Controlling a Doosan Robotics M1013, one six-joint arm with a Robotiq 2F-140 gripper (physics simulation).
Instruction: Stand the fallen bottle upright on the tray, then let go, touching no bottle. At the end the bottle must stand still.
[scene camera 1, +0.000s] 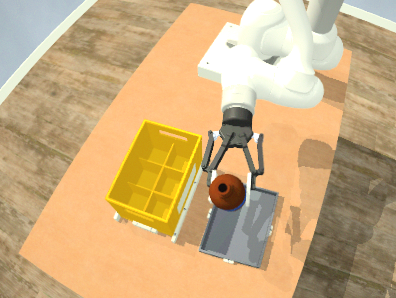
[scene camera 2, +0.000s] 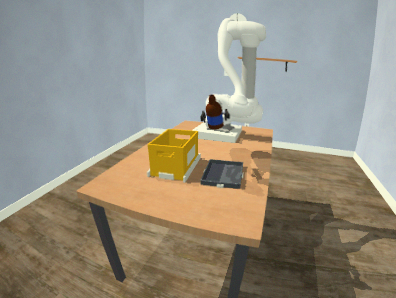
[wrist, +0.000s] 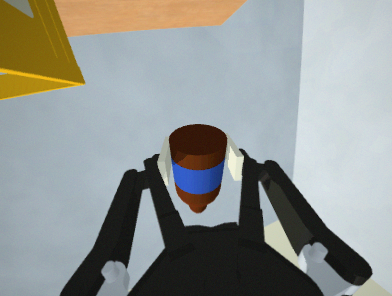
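Seen in the pictures: gripper, between the fingertips: (scene camera 2: 215, 123) (wrist: 197, 144); arm's base, origin of its link: (scene camera 2: 220, 128).
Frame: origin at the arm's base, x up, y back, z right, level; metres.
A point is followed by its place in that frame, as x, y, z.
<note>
The brown bottle with a blue label (scene camera 1: 227, 194) @(0.353, -0.704, -0.222) (scene camera 2: 214, 117) @(0.266, -0.705, -0.226) (wrist: 198, 179) @(0.261, -0.634, -0.196) is held in the air, near upright with its neck up and a slight lean in the scene camera 2 view. My gripper (scene camera 1: 231, 187) (scene camera 2: 215, 115) @(0.234, -0.680, -0.221) (wrist: 197, 144) @(0.234, -0.680, -0.221) is shut on the bottle, one pale pad on each side of its body, the gripper reaching out roughly level. The grey tray (scene camera 1: 220, 235) @(-0.047, -0.694, -0.221) (scene camera 2: 215, 172) @(-0.047, -0.630, -0.209) lies on the table. The bottle overlaps its back left corner in the scene camera 1 view, but appears well above and behind it in the scene camera 2 view. The tray does not show in the wrist view.
A yellow crate with compartments (scene camera 1: 145, 212) @(0.124, -0.776, -0.036) (scene camera 2: 165, 167) @(0.008, -0.788, -0.004) (wrist: 40, 50) @(0.097, -0.697, -0.083) stands left of the tray, with pale brackets at its foot. Both are on the wooden table (scene camera 1: 90, 210) @(-0.052, -0.849, 0.187) (scene camera 2: 135, 195) @(-0.052, -0.995, 0.030) (wrist: 150, 17) @(-0.052, -0.982, -0.275). The white arm's base plate (scene camera 1: 210, 70) @(0.004, -0.166, 0.116) (scene camera 2: 220, 134) @(0.001, -0.146, -0.052) is at the back.
</note>
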